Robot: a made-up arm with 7 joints.
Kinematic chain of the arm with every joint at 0, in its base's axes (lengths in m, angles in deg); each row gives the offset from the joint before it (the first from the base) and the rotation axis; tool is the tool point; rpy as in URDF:
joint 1: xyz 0.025 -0.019 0.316 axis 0 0.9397 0.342
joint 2: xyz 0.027 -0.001 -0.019 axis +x
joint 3: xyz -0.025 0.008 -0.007 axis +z
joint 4: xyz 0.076 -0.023 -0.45 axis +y
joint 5: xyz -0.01 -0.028 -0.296 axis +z
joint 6: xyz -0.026 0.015 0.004 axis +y
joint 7: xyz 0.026 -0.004 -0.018 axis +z
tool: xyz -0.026 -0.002 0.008 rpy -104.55 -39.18 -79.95
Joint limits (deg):
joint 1: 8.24..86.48
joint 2: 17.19..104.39
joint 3: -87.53..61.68
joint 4: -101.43..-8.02
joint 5: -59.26..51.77
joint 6: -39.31..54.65
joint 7: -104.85..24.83
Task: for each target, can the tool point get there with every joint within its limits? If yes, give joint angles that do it. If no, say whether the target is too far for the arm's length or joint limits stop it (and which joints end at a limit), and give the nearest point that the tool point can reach.
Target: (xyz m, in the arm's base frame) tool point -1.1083 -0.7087 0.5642
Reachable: no: too far | nearest point -0.6956 -0.2833 0.2421 | short by 0.675 m
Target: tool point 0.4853 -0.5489 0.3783
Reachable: no: joint limits stop it (at a limit: joint 1, joint 2, joint 4, joint 5, joint 7) | nearest point 0.2189 -0.1695 -0.1761 | short by 0.723 m
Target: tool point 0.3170 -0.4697 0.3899
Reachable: no: joint limits stop it (at a limit: joint 1, joint 2, joint 4, joint 5, joint 7) | nearest point 0.1699 -0.2003 -0.1766 | short by 0.644 m
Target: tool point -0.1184 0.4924 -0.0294
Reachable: yes | joints 40.09 90.23 -51.53 -87.91 -20.15 24.79 -4.23
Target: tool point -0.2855 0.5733 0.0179
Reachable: yes | joints 61.42 75.44 -18.92 -57.09 21.55 20.96 -8.93
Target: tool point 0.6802 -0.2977 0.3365
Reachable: no: joint limits stop it (at a limit: joint 1, joint 2, joint 4, joint 5, joint 7) | nearest point 0.3231 -0.0283 -0.1491 | short by 0.660 m
